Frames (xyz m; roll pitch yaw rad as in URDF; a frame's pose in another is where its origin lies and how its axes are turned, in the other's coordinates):
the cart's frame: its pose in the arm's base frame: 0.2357 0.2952 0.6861 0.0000 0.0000 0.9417
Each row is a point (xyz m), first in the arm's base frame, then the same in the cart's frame.
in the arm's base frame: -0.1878 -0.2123 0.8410
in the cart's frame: -0.6595 0.0438 0.1549
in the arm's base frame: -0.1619 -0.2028 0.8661
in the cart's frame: -0.6366 0.0285 0.1800
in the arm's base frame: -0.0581 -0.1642 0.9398
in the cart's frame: -0.5443 -0.0328 0.2537
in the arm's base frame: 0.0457 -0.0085 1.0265
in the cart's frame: -0.3574 -0.0251 0.3404
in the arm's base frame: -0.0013 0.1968 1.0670
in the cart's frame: -0.2190 0.1337 0.3809
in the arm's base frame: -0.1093 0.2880 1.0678
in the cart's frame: -0.2088 0.2747 0.3817
